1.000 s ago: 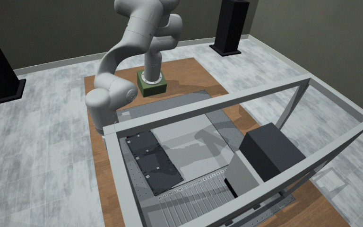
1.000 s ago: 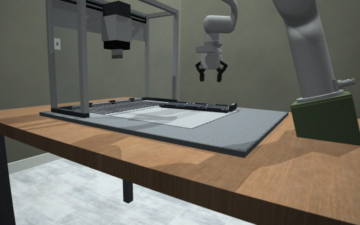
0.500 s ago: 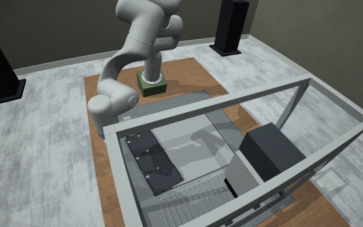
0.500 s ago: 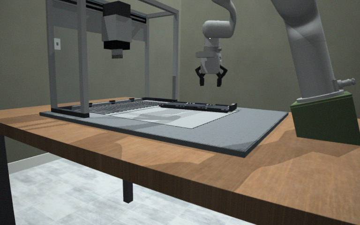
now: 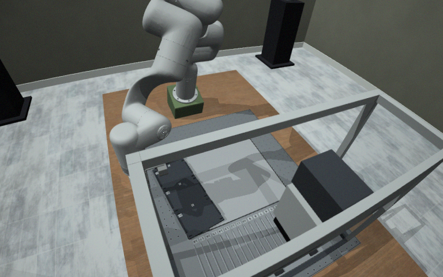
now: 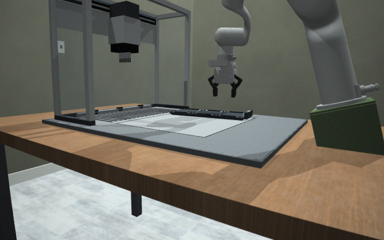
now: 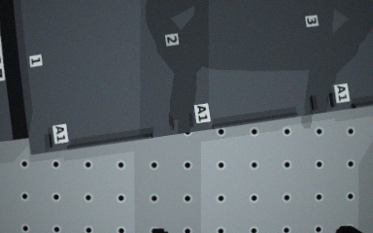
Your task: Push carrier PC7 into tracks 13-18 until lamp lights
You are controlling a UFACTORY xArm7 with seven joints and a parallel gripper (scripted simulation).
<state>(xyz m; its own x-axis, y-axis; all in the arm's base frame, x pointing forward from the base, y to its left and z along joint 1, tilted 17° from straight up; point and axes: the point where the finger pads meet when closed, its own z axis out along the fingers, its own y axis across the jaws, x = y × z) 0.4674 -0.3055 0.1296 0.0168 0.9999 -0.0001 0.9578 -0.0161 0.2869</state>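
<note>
My hand is 13 cm to the right of the carrier PC7 and 7 cm above it.
</note>
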